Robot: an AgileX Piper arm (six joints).
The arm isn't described. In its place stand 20 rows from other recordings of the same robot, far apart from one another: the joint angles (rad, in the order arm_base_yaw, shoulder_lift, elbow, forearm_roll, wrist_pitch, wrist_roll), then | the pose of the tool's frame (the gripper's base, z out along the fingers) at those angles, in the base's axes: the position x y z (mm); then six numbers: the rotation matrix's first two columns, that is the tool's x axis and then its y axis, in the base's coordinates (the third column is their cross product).
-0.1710 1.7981 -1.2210 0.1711 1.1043 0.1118 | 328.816 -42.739 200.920 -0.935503 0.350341 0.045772 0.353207 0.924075 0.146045
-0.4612 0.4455 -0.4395 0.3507 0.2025 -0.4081 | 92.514 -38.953 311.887 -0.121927 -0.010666 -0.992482 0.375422 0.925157 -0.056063
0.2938 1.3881 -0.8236 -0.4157 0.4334 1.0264 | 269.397 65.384 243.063 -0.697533 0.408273 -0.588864 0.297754 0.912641 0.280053
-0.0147 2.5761 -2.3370 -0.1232 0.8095 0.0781 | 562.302 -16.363 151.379 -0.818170 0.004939 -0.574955 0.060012 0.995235 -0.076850
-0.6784 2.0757 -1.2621 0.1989 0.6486 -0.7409 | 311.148 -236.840 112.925 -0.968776 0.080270 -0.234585 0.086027 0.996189 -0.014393
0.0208 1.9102 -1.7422 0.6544 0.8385 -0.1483 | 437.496 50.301 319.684 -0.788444 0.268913 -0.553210 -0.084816 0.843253 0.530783
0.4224 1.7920 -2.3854 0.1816 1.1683 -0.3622 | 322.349 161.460 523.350 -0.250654 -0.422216 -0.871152 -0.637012 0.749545 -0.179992
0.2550 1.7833 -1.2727 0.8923 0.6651 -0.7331 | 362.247 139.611 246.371 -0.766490 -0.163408 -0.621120 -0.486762 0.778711 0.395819
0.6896 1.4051 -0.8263 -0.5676 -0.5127 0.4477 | 224.373 216.138 304.671 0.011237 -0.065006 -0.997822 -0.817701 0.573756 -0.046587
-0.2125 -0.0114 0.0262 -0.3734 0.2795 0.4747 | 51.449 -20.469 181.474 -0.147162 0.148086 -0.977964 0.325411 0.940937 0.093512
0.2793 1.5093 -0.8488 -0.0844 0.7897 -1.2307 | 253.993 67.177 200.854 -0.007457 -0.999971 -0.001352 -0.976335 0.007573 -0.216131
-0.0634 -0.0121 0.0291 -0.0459 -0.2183 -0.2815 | 52.933 -2.454 223.586 0.251500 -0.337148 -0.907237 0.141956 0.940079 -0.310000
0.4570 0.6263 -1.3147 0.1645 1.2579 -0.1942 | 27.195 29.172 469.703 -0.328920 -0.318767 -0.888932 -0.613193 0.787969 -0.055670
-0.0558 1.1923 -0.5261 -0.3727 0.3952 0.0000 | 204.850 -24.220 207.611 -0.810090 -0.291338 -0.508799 -0.146995 0.941010 -0.304782
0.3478 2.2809 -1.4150 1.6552 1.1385 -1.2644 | 384.979 227.147 129.685 -0.873864 -0.097374 -0.476320 -0.485649 0.220259 0.845950
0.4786 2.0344 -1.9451 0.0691 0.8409 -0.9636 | 416.947 221.601 312.001 -0.013030 -0.900166 -0.435353 -0.823759 0.256459 -0.505618
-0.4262 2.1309 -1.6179 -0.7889 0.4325 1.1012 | 429.817 -224.873 199.583 -0.364902 0.535582 -0.761576 0.773070 0.630137 0.072738
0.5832 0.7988 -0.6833 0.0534 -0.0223 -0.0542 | 144.418 95.150 366.616 -0.004585 -0.003999 -0.999981 -0.549708 0.835357 -0.000820
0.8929 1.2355 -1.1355 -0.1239 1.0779 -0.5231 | 156.096 178.065 341.058 -0.055765 -0.940485 -0.335229 -0.925541 0.174633 -0.335971
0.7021 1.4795 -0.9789 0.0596 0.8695 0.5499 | 208.854 182.091 240.005 -0.972364 -0.096314 -0.212679 -0.138694 0.971079 0.194345
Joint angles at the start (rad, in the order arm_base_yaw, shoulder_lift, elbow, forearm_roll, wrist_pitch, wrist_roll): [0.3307 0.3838 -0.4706 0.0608 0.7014 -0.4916]
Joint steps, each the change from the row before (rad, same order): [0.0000 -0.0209 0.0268 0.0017 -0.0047 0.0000]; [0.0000 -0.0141 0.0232 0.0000 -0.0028 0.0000]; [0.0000 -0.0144 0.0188 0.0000 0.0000 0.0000]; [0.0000 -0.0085 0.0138 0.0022 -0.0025 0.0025]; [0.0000 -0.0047 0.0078 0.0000 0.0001 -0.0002]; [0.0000 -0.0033 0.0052 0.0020 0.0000 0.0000]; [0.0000 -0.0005 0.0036 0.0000 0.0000 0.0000]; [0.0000 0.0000 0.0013 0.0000 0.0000 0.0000]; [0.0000 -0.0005 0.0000 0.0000 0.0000 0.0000]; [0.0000 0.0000 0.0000 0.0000 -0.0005 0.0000]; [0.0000 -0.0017 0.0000 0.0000 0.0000 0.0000]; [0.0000 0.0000 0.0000 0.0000 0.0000 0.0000]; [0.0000 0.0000 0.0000 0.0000 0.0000 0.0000]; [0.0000 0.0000 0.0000 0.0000 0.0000 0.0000]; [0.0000 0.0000 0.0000 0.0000 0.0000 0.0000]
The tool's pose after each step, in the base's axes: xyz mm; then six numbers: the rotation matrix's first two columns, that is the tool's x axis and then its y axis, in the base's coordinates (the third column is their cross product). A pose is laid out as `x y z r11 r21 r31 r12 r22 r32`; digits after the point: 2 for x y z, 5 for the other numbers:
66.72 26.76 277.20 -0.27679 -0.54848 -0.78902 -0.52702 0.77324 -0.35263
65.20 26.23 270.94 -0.28159 -0.55002 -0.78625 -0.52899 0.77262 -0.35104
63.47 25.63 265.88 -0.28486 -0.55114 -0.78428 -0.53045 0.77212 -0.34993
62.58 25.45 262.21 -0.28873 -0.54835 -0.78483 -0.53104 0.77381 -0.34528
62.05 25.27 260.00 -0.29099 -0.54932 -0.78331 -0.53214 0.77334 -0.34464
61.64 25.25 258.55 -0.29275 -0.54842 -0.78329 -0.53321 0.77361 -0.34237
61.61 25.24 257.42 -0.29504 -0.54921 -0.78187 -0.53421 0.77327 -0.34158
61.62 25.24 257.00 -0.29600 -0.54954 -0.78128 -0.53463 0.77312 -0.34125
61.55 25.22 257.03 -0.29563 -0.54941 -0.78151 -0.53447 0.77318 -0.34138
61.58 25.23 257.07 -0.29528 -0.54927 -0.78174 -0.53428 0.77325 -0.34150
61.36 25.15 257.18 -0.29402 -0.54884 -0.78251 -0.53373 0.77344 -0.34193
61.36 25.15 257.18 -0.29402 -0.54884 -0.78251 -0.53373 0.77344 -0.34193
61.36 25.15 257.18 -0.29402 -0.54884 -0.78251 -0.53373 0.77344 -0.34193
61.36 25.15 257.18 -0.29402 -0.54884 -0.78251 -0.53373 0.77344 -0.34193
61.36 25.15 257.18 -0.29402 -0.54884 -0.78251 -0.53373 0.77344 -0.34193

